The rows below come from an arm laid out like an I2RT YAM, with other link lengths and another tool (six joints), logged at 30 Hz.
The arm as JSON. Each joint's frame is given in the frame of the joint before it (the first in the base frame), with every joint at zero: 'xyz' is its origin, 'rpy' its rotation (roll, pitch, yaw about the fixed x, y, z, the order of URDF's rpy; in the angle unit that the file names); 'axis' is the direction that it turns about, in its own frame. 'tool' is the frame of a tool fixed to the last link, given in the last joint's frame.
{
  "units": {
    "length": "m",
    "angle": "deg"
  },
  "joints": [
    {
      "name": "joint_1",
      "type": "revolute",
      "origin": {
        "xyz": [
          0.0,
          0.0,
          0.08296
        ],
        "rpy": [
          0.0,
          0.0,
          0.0
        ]
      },
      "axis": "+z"
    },
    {
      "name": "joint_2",
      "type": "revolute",
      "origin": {
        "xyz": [
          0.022,
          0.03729,
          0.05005
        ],
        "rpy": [
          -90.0,
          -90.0,
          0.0
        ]
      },
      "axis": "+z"
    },
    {
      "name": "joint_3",
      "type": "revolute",
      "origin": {
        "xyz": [
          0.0,
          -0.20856,
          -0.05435
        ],
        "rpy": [
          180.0,
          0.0,
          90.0
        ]
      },
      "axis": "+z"
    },
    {
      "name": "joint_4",
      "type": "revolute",
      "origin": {
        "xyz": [
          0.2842,
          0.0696,
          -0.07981
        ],
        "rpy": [
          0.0,
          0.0,
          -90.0
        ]
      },
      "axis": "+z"
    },
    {
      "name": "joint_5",
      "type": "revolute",
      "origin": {
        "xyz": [
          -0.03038,
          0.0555,
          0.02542
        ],
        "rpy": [
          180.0,
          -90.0,
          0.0
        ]
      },
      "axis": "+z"
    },
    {
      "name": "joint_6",
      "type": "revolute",
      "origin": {
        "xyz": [
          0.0,
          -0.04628,
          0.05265
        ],
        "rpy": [
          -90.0,
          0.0,
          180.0
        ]
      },
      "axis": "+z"
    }
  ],
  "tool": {
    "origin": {
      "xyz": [
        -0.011,
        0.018,
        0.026
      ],
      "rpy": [
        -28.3,
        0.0,
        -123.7
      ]
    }
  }
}
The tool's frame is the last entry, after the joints.
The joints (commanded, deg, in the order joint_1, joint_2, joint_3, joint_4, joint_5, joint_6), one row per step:
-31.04, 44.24, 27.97, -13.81, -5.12, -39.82
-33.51, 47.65, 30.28, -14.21, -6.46, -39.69
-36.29, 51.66, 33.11, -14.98, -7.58, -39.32
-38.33, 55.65, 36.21, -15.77, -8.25, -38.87
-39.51, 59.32, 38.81, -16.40, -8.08, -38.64
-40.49, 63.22, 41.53, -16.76, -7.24, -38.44
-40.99, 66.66, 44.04, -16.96, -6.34, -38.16
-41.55, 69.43, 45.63, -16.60, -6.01, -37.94
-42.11, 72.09, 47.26, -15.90, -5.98, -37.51
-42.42, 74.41, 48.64, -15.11, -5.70, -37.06
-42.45, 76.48, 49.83, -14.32, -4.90, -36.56
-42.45, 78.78, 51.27, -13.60, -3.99, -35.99
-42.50, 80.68, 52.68, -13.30, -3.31, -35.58
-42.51, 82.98, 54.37, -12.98, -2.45, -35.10
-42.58, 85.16, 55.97, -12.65, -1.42, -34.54
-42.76, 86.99, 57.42, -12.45, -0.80, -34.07
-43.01, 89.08, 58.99, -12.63, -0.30, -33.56
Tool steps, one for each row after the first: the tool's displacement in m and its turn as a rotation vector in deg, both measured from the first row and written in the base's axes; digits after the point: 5 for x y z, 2 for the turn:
0.00186, -0.01341, 0.00031, 1.48, 0.85, -1.39
0.00331, -0.02974, 0.00026, 3.37, 1.96, -3.42
0.00600, -0.04409, 0.00139, 5.03, 2.90, -5.16
0.00930, -0.05514, 0.00010, 6.16, 4.18, -6.64
0.01325, -0.06687, -0.00184, 6.87, 5.55, -8.45
0.01792, -0.07620, -0.00327, 7.35, 6.62, -9.87
0.02126, -0.08407, -0.00686, 7.88, 7.26, -10.83
0.02503, -0.09212, -0.00939, 8.40, 7.33, -11.67
0.02878, -0.09874, -0.01194, 8.70, 7.34, -12.47
0.03253, -0.10402, -0.01466, 8.72, 7.46, -13.44
0.03683, -0.10979, -0.01745, 8.76, 7.63, -14.52
0.04038, -0.11483, -0.01901, 8.83, 7.83, -15.36
0.04476, -0.12064, -0.02136, 8.91, 8.13, -16.36
0.04849, -0.12672, -0.02385, 8.93, 8.42, -17.60
0.05144, -0.13238, -0.02557, 9.06, 8.54, -18.56
0.05411, -0.13830, -0.02901, 9.56, 9.04, -19.52

